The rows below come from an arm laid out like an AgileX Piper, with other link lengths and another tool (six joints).
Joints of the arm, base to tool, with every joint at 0 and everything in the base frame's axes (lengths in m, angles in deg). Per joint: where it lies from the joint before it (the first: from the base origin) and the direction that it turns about. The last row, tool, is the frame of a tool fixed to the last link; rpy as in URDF.
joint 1: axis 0 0 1 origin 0 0 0.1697
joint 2: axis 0 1 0 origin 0 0 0
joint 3: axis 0 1 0 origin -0.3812 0 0.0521
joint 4: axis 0.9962 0 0.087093 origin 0.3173 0 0.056
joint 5: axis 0 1 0 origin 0 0 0
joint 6: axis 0.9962 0 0.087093 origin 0.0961 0 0.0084
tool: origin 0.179 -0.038 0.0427 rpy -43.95 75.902 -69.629
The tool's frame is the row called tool.
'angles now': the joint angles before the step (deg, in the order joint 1, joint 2, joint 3, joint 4, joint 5, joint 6). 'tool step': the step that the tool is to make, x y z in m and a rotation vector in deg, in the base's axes. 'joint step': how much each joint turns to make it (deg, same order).
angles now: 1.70, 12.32, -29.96, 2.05, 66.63, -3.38
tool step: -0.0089, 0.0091, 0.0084, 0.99, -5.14, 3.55
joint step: 4.12, -5.56, 0.70, 0.01, -0.36, 0.85
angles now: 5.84, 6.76, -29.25, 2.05, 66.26, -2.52
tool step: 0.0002, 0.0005, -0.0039, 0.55, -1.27, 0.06
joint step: 0.48, -1.58, 1.34, -0.07, -1.10, 0.58
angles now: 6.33, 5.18, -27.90, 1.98, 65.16, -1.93
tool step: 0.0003, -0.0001, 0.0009, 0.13, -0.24, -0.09
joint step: 0.01, -0.07, 0.00, -0.02, -0.19, 0.15
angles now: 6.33, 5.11, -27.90, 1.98, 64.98, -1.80
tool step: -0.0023, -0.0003, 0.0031, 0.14, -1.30, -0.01
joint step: 0.00, -1.25, 0.01, -0.01, -0.07, 0.00
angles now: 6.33, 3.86, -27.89, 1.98, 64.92, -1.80
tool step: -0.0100, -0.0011, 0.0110, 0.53, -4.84, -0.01
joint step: -0.03, -4.80, 0.00, 0.02, -0.07, -0.02
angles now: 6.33, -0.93, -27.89, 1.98, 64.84, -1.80
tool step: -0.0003, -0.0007, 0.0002, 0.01, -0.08, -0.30
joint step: -0.29, -0.08, -0.01, -0.01, 0.01, 0.01
